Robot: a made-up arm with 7 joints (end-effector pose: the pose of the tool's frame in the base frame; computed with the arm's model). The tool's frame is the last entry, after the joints.
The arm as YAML. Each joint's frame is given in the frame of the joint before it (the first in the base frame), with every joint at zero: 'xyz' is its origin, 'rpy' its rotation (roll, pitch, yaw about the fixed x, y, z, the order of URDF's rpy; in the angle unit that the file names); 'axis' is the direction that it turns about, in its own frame. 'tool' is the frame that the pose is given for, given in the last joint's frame.
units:
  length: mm
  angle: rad
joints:
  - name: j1
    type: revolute
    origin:
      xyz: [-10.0, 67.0, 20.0]
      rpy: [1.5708, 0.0, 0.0]
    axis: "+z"
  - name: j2
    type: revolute
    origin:
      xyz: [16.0, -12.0, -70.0]
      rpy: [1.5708, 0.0, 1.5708]
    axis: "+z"
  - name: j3
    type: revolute
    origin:
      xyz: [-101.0, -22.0, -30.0]
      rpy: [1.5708, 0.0, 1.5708]
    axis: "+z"
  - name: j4
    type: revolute
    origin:
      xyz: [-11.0, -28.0, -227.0]
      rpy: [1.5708, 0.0, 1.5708]
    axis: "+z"
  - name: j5
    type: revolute
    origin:
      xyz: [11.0, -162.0, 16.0]
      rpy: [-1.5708, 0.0, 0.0]
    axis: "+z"
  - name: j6
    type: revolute
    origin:
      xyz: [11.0, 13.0, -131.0]
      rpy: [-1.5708, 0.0, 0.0]
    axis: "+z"
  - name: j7
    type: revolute
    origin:
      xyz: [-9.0, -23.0, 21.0]
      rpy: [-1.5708, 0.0, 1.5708]
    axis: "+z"
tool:
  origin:
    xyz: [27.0, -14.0, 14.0]
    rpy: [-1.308, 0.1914, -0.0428]
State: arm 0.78 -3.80 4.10 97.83 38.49 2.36 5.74
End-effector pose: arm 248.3 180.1 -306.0 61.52 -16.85 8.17
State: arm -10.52 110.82 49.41 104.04 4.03 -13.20 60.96
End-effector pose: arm 190.1 294.7 281.6 -134.11 33.70 -23.95
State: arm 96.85 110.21 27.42 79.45 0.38 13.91 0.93
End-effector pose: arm -319.3 434.7 180.0 37.03 -51.50 174.80
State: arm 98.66 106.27 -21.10 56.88 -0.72 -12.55 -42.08
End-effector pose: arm -163.5 603.7 201.8 40.33 -58.96 -174.73
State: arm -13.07 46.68 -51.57 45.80 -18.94 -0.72 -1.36
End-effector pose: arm 28.1 447.2 -447.4 176.78 70.89 -12.93
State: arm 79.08 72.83 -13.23 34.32 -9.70 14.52 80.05
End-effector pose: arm 188.6 671.4 101.4 128.74 17.15 -4.19
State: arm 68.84 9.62 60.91 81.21 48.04 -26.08 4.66
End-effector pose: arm 365.8 469.7 -17.6 -16.51 -12.03 114.85
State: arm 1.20 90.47 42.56 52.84 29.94 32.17 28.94
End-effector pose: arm 101.4 650.0 178.6 129.71 -3.78 33.30
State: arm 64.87 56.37 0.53 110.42 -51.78 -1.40 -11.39
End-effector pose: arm 138.7 323.3 190.6 -65.45 -57.88 -87.05
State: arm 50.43 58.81 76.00 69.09 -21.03 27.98 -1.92
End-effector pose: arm -13.1 630.2 25.2 81.60 -16.23 108.12
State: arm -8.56 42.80 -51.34 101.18 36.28 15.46 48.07
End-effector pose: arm 91.5 199.4 -340.5 63.47 9.07 -94.62
